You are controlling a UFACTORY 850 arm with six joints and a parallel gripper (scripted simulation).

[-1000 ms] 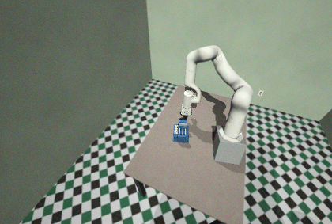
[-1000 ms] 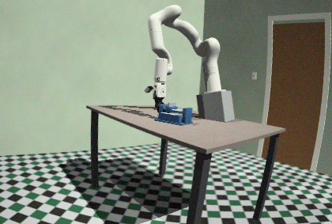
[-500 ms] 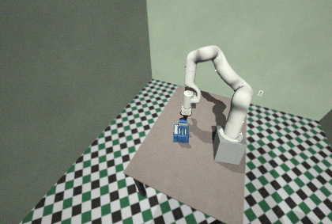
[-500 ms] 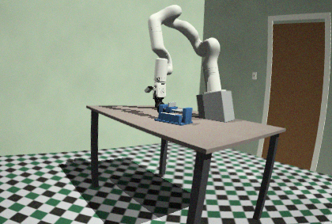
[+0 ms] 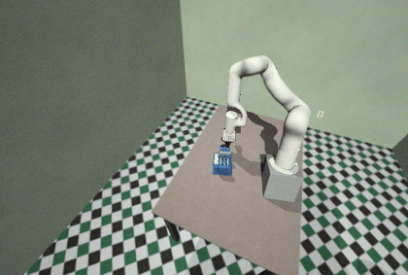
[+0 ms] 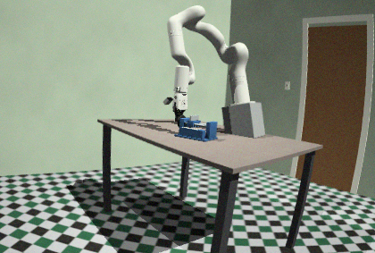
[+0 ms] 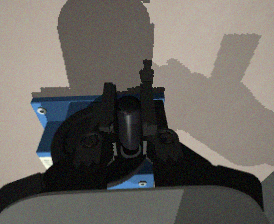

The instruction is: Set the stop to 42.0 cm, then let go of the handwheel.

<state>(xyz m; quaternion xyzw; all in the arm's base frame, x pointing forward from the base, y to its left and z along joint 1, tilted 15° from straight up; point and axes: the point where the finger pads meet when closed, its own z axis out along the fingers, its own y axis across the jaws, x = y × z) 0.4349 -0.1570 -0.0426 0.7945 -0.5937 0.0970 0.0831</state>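
Right now the stop block is 130 mm to the left of my hand.
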